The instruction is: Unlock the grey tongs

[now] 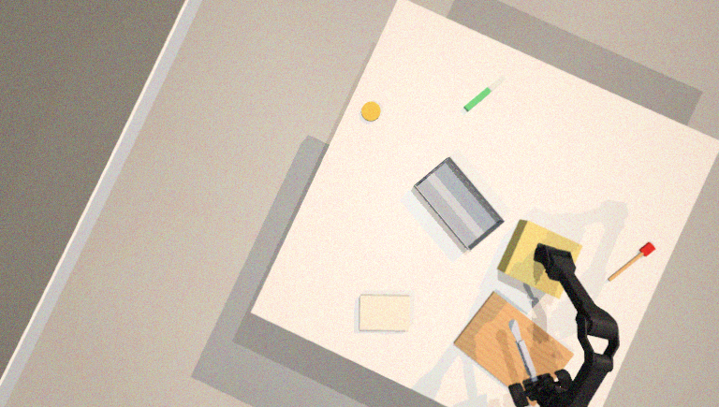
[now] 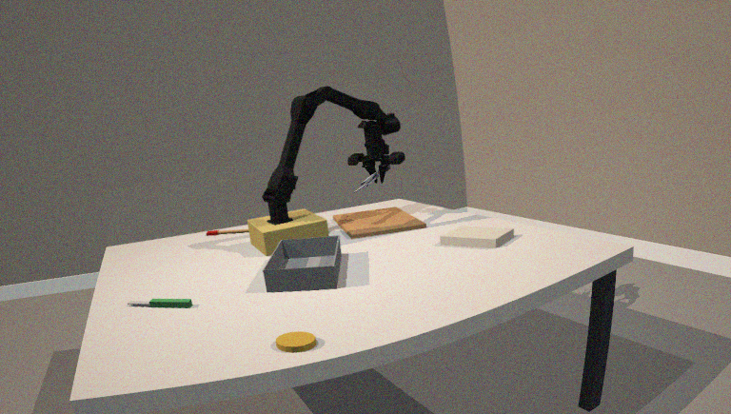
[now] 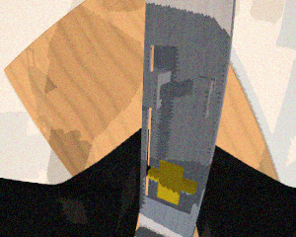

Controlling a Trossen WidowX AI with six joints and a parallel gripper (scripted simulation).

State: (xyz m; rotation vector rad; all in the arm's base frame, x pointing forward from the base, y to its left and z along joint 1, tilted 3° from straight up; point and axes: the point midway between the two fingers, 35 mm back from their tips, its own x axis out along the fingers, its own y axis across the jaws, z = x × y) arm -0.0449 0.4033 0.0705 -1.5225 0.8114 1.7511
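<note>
The wooden board is 120 mm below my gripper tip, 40 mm to the right of it and 20 mm ahead of it. Round my gripper tip: yellow lock piece 40 mm above; red-tipped stick 490 mm to the right, 310 mm behind, 120 mm below; cream slab 510 mm ahead, 120 mm below, 30 mm to the right.
</note>
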